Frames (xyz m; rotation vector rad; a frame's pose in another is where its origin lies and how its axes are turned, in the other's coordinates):
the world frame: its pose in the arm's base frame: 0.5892 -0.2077 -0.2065 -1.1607 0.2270 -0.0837
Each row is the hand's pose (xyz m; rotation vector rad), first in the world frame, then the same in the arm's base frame.
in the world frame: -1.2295 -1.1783 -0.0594 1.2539 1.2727 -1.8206
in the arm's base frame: -0.5607 -0.5064 1.0151 0.4425 0.0877 -2.2280
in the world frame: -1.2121 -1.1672 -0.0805 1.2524 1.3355 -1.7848
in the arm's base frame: -0.5489 -0.5241 0.9946 0.4510 0.1546 -2.2338
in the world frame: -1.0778 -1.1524 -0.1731 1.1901 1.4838 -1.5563
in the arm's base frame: -0.4393 -0.6260 0.9279 0.3808 0.4050 -2.1525
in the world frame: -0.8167 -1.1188 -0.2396 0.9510 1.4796 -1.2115
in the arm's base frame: -0.2014 -0.7200 0.8369 0.0734 0.6396 -1.9228
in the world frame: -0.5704 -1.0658 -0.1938 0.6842 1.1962 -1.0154
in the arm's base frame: 0.0459 -0.7026 0.7726 -0.3093 0.5735 -1.6419
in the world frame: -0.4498 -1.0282 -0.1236 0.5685 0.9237 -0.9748
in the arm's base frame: 0.1769 -0.6466 0.7486 -0.4982 0.3922 -1.4655
